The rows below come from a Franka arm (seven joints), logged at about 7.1 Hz.
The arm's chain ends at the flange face. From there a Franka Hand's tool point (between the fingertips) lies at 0.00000 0.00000 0.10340 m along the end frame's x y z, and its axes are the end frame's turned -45 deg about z.
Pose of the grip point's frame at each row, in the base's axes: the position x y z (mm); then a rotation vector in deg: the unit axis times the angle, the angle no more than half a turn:
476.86 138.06 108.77 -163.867 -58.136 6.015
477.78 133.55 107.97 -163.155 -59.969 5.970
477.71 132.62 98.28 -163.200 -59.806 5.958
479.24 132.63 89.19 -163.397 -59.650 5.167
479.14 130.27 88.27 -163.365 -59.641 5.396
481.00 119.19 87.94 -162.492 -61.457 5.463
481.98 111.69 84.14 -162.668 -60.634 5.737
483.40 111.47 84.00 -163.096 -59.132 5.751
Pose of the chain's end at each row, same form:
487.20 130.23 211.35 -175.478 9.094 9.155
488.19 125.73 210.55 -175.515 7.107 9.140
488.11 124.76 200.86 -175.492 7.276 9.137
488.68 124.62 191.85 -175.421 7.490 8.329
488.85 122.31 190.90 -175.444 7.488 8.560
491.00 111.06 190.53 -175.359 5.458 8.728
492.32 103.43 186.69 -175.277 6.296 9.053
493.76 102.93 186.53 -175.107 7.864 9.132

